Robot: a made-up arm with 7 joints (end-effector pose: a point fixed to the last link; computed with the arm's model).
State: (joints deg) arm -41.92 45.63 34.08 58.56 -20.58 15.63 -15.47
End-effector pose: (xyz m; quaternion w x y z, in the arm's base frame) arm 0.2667 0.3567 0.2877 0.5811 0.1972 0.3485 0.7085
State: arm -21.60 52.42 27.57 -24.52 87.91 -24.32 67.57
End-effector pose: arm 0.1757 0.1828 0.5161 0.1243 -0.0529 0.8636 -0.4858
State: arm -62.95 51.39 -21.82 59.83 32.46 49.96 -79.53
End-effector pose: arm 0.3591 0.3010 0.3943 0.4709 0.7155 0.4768 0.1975
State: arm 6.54 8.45 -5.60 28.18 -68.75 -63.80 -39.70
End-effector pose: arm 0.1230 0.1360 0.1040 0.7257 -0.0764 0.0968 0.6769
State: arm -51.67 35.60 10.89 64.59 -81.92 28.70 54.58
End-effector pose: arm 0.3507 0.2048 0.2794 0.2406 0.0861 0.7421 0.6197
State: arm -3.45 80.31 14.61 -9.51 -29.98 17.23 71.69
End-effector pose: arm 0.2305 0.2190 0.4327 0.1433 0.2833 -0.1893 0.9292
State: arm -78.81 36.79 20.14 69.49 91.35 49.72 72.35
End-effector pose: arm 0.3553 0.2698 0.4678 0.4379 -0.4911 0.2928 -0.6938
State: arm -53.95 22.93 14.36 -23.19 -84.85 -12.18 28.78
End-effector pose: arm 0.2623 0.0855 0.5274 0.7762 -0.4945 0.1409 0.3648
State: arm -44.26 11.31 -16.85 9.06 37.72 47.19 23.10
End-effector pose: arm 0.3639 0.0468 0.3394 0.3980 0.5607 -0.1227 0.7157
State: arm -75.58 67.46 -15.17 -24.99 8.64 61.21 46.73
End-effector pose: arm 0.2329 0.0876 0.6278 0.0962 0.1405 -0.3360 0.9264
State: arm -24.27 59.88 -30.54 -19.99 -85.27 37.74 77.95
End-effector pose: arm 0.2132 0.0525 0.3052 0.4373 0.5536 0.3334 0.6254
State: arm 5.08 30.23 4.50 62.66 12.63 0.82 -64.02
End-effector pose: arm -0.0016 0.3015 0.0733 0.6155 0.5377 0.5759 -0.0167
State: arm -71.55 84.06 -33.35 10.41 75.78 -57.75 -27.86
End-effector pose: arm 0.3177 0.1224 0.5651 0.0268 -0.7686 0.6139 0.1778
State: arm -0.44 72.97 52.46 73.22 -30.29 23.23 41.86
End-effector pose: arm 0.0093 0.4394 0.3705 0.2311 -0.2466 -0.4092 -0.8475
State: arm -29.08 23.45 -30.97 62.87 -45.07 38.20 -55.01
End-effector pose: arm 0.2073 0.1166 0.0610 0.6782 0.3005 0.6705 -0.0145
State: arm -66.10 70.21 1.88 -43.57 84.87 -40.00 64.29
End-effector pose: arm 0.1117 0.0457 0.5994 0.1791 0.2686 0.9334 -0.1569
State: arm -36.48 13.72 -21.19 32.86 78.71 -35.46 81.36
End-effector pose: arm 0.3331 0.0410 0.2431 0.4961 0.0644 -0.5890 0.6347
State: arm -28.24 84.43 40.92 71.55 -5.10 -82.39 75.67
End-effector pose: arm 0.1055 0.3972 0.5074 0.0688 0.2640 0.4723 -0.8381
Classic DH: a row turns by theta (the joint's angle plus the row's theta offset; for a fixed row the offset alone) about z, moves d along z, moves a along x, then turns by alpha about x. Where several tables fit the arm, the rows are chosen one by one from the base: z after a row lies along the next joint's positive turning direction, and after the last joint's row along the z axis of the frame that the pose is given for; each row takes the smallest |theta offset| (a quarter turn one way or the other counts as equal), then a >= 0, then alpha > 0; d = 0 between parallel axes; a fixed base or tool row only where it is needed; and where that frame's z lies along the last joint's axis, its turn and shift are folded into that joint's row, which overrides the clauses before.
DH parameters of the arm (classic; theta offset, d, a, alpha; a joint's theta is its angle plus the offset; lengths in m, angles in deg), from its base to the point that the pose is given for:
base (fixed): -4.07 0.4555 0.0014 -74.51
joint 1: -75.12 0.0283 -0.0469 -90
joint 2: 74 0.0058 -0.01 90
joint 3: 90 -0.1866 0.0293 -90
joint 4: -90 0.04 0.0225 -90
joint 5: 0 0.1771 -0.0289 90
joint 6: 90 -0.01 0.046 90
joint 7: 61.85 -0.0017 0.0211 28.6
tool (fixed): 15.71 -0.006 0 0

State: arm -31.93 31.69 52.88 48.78 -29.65 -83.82 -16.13
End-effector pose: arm 0.1771 0.3428 0.2941 0.3060 -0.0616 -0.3713 0.8745
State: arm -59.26 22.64 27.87 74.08 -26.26 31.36 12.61
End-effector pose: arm 0.3536 0.1771 0.2146 0.5048 0.2392 0.6238 0.5467
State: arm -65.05 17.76 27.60 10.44 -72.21 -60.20 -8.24
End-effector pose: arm 0.3279 0.1802 0.5002 0.4455 -0.7042 -0.1876 0.5201
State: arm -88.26 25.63 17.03 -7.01 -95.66 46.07 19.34
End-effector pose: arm 0.2442 0.0353 0.6490 0.9848 -0.1273 0.0218 0.1159
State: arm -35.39 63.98 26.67 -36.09 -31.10 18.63 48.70
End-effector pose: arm 0.1870 0.1385 0.5565 0.4299 -0.0614 -0.2904 0.8527
